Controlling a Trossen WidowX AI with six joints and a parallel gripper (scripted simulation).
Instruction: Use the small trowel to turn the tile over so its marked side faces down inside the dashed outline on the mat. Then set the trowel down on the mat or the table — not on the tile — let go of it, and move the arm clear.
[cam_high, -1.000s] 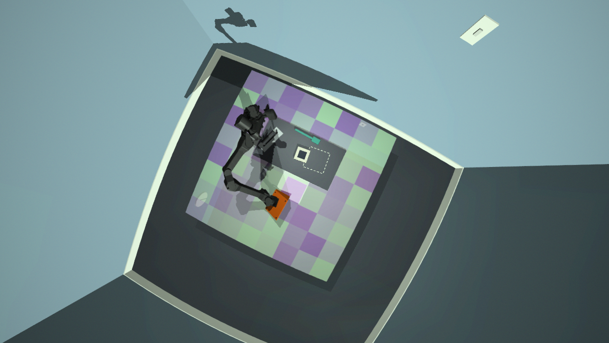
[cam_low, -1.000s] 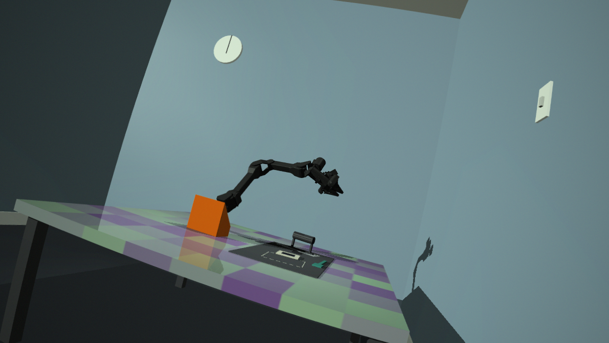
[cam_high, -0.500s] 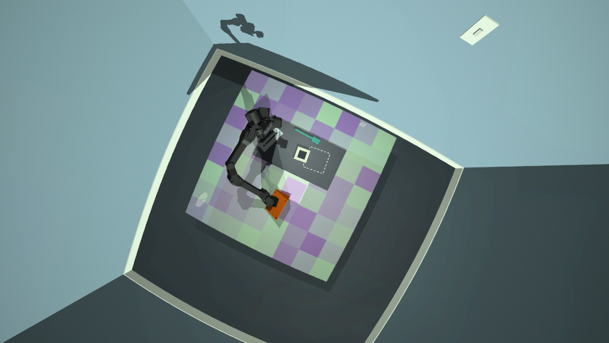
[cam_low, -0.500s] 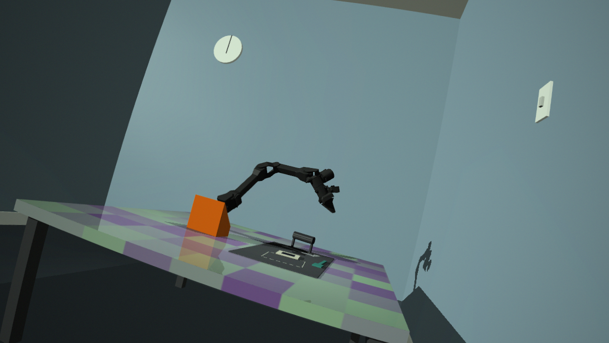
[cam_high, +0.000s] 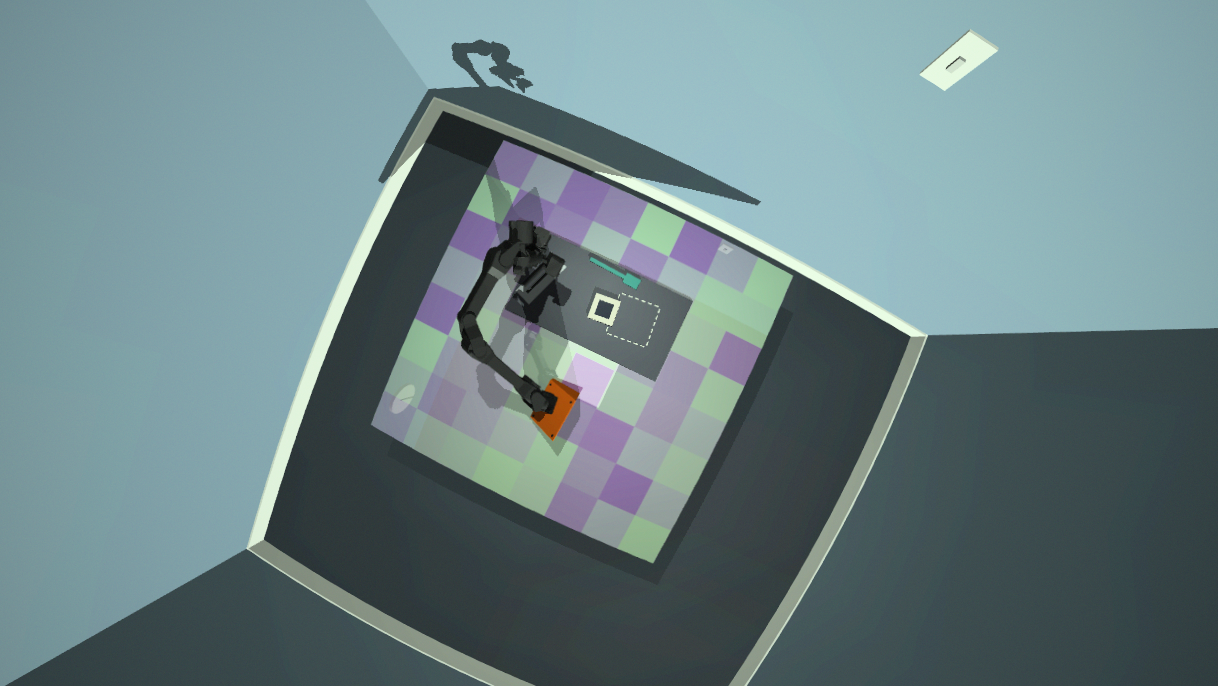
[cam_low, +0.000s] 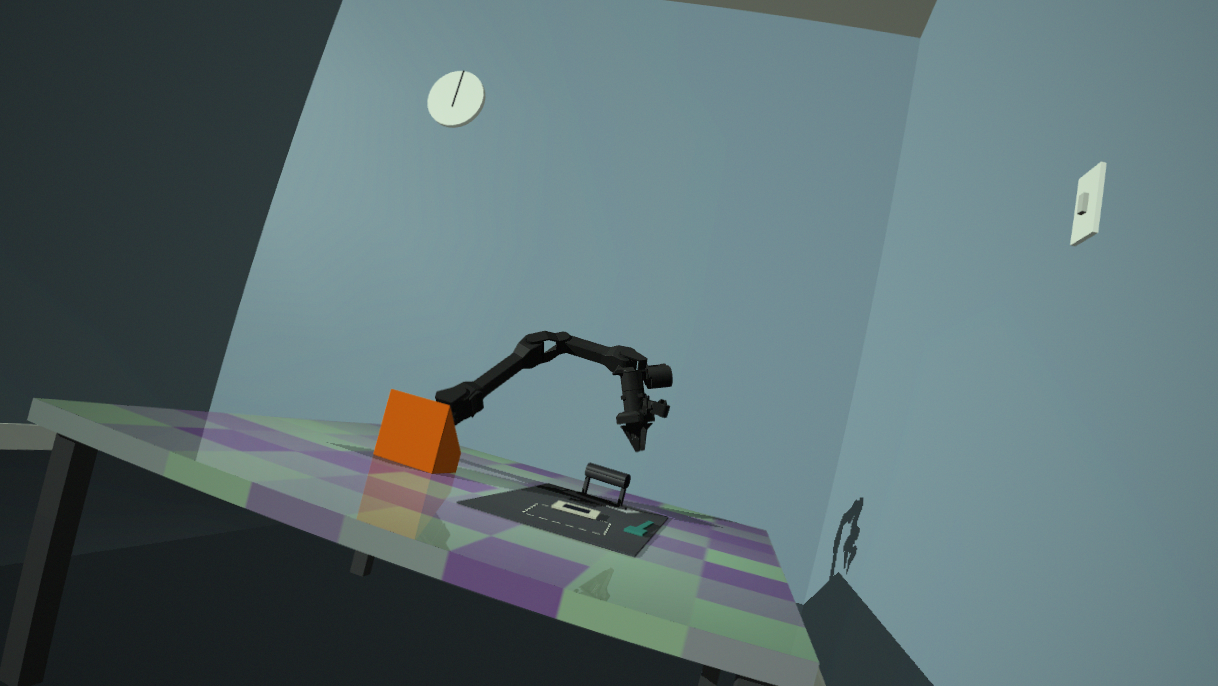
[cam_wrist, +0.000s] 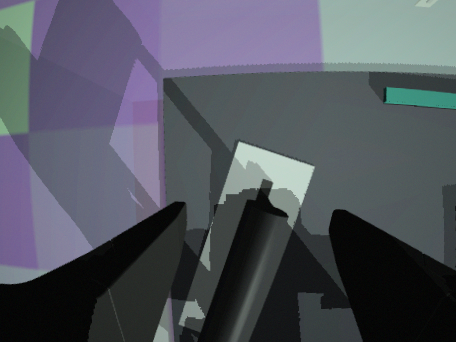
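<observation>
The trowel is 120 mm below my gripper tip, 90 mm behind it and 30 mm to the left of it. The rest, counted from my gripper tip: cream tile: 250 mm to the right, 150 mm below, 100 mm behind; teal tool: 260 mm to the right, 150 mm below, 50 mm ahead.
</observation>
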